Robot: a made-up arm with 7 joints. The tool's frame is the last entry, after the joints.
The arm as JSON. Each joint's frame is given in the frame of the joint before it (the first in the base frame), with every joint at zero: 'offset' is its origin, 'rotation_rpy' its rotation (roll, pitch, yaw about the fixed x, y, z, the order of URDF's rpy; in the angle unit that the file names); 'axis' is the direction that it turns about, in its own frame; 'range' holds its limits. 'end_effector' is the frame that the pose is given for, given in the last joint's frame.
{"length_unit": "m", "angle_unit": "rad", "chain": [
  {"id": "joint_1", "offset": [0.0, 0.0, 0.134], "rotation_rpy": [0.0, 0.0, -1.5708], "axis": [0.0, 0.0, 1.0], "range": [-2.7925, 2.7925]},
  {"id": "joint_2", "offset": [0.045, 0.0, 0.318], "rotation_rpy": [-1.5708, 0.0, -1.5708], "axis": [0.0, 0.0, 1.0], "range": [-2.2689, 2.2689]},
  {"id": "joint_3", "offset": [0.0, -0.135, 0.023], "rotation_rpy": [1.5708, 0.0, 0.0], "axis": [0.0, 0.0, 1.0], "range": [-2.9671, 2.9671]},
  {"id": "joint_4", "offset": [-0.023, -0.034, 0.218], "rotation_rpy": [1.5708, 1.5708, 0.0], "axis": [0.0, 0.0, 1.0], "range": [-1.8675, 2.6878]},
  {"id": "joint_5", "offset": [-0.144, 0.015, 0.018], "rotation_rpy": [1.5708, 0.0, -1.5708], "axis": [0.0, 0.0, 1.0], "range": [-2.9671, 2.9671]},
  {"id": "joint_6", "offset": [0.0, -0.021, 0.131], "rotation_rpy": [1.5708, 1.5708, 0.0], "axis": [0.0, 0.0, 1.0], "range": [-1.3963, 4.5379]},
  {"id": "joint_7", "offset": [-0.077, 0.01, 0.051], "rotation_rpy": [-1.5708, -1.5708, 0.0], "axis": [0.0, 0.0, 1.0], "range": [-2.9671, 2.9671]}
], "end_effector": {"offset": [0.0, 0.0, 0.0], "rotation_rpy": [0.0, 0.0, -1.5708]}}
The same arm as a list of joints. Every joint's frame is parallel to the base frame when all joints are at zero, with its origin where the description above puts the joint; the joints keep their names.
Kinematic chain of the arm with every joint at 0, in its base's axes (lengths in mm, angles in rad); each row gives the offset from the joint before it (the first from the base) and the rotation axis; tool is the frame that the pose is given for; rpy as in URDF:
joint_1: xyz 0 0 134 axis +z
joint_2: xyz 0 -45 318 axis -y
joint_3: xyz 0 -23 135 axis +z
joint_4: xyz 23 34 218 axis +y
joint_5: xyz -15 18 144 axis +z
joint_6: xyz 0 -21 131 axis -y
joint_7: xyz 10 -51 77 axis +x
tool: xyz 0 0 0 rpy 3.1416 -1.5708 0
Joint limits (rad, base to tool): -2.7925..2.7925 -2.2689..2.2689 -2.9671..2.9671 -1.8675..2.6878 -2.9671..2.9671 -1.3963..4.5379 -2.9671..2.9671

